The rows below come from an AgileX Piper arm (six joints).
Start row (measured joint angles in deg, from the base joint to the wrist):
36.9 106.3 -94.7 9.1 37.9 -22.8
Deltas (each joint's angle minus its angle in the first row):
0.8 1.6 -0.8 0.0 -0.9 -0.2
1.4 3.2 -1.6 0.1 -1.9 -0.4
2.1 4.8 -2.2 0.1 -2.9 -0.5
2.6 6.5 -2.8 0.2 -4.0 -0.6
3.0 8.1 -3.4 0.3 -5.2 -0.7
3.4 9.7 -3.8 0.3 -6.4 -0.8
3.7 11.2 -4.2 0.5 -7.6 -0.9
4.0 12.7 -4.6 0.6 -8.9 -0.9
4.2 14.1 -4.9 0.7 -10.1 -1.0
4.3 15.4 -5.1 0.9 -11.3 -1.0
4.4 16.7 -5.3 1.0 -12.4 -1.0
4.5 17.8 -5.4 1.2 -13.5 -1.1
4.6 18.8 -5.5 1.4 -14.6 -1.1
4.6 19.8 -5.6 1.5 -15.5 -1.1
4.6 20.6 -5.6 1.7 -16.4 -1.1
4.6 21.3 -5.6 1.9 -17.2 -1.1
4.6 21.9 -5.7 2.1 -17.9 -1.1
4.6 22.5 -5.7 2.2 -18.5 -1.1
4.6 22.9 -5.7 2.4 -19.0 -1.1
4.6 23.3 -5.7 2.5 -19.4 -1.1
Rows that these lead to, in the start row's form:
37.7 107.9 -95.5 9.1 37.0 -23.0
38.3 109.5 -96.3 9.2 36.0 -23.2
39.0 111.1 -96.9 9.2 35.0 -23.3
39.5 112.8 -97.5 9.3 33.9 -23.4
39.9 114.4 -98.1 9.4 32.7 -23.5
40.3 116.0 -98.5 9.4 31.5 -23.6
40.6 117.5 -98.9 9.6 30.3 -23.7
40.9 119.0 -99.3 9.7 29.0 -23.7
41.1 120.4 -99.6 9.8 27.8 -23.8
41.2 121.7 -99.8 10.0 26.6 -23.8
41.3 123.0 -100.0 10.1 25.5 -23.8
41.4 124.1 -100.1 10.3 24.4 -23.9
41.5 125.1 -100.2 10.5 23.3 -23.9
41.5 126.1 -100.3 10.6 22.4 -23.9
41.5 126.9 -100.3 10.8 21.5 -23.9
41.5 127.6 -100.3 11.0 20.7 -23.9
41.5 128.2 -100.4 11.2 20.0 -23.9
41.5 128.8 -100.4 11.3 19.4 -23.9
41.5 129.2 -100.4 11.5 18.9 -23.9
41.5 129.6 -100.4 11.6 18.5 -23.9

